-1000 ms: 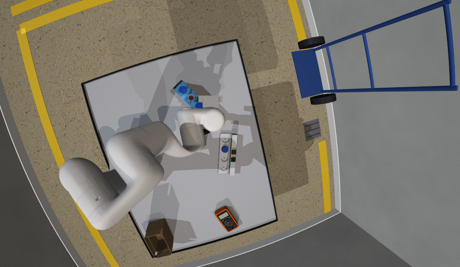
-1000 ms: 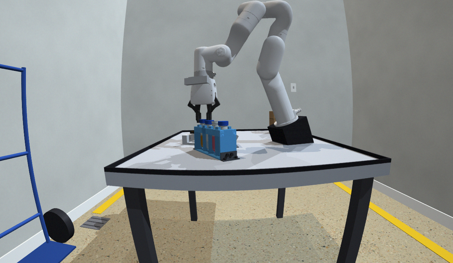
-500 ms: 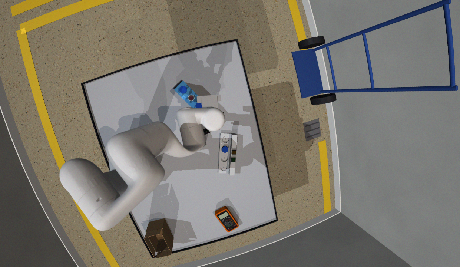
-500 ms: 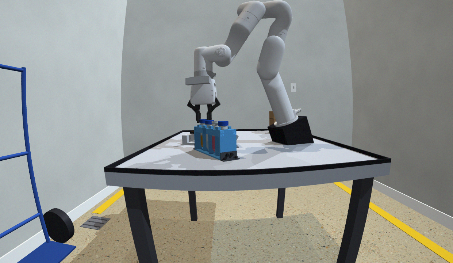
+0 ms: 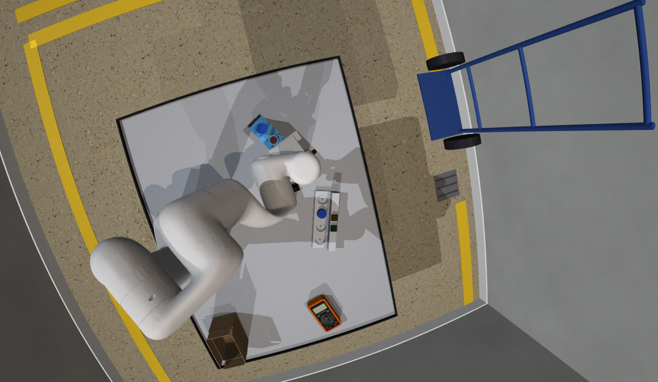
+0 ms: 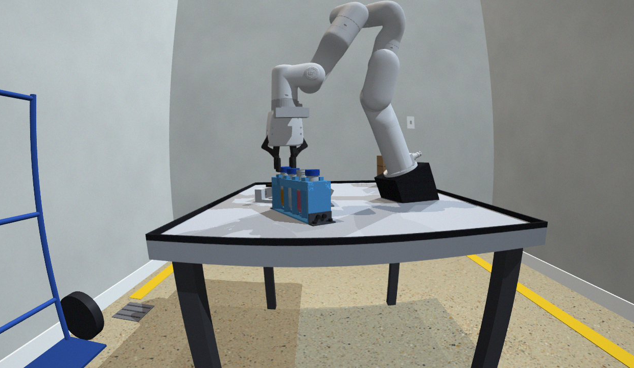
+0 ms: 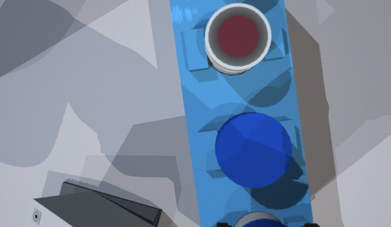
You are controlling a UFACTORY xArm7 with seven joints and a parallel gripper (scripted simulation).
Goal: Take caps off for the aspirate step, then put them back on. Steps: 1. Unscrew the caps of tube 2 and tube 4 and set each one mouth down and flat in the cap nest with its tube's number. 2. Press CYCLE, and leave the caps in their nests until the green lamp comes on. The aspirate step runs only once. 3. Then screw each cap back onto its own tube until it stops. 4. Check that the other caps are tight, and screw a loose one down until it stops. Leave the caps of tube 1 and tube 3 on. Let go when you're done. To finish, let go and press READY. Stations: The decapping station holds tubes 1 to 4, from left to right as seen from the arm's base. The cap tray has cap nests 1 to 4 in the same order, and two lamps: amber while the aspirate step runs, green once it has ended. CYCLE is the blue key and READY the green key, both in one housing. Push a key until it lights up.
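Now: hand 2 cm above the threaded tube neck. The rest, counted from my hand: key housing: 11 cm behind, 8 cm to the right, 8 cm below; then blue cycle key: 13 cm behind, 6 cm to the right, 6 cm below; then green ready key: 13 cm behind, 10 cm to the right, 6 cm below.
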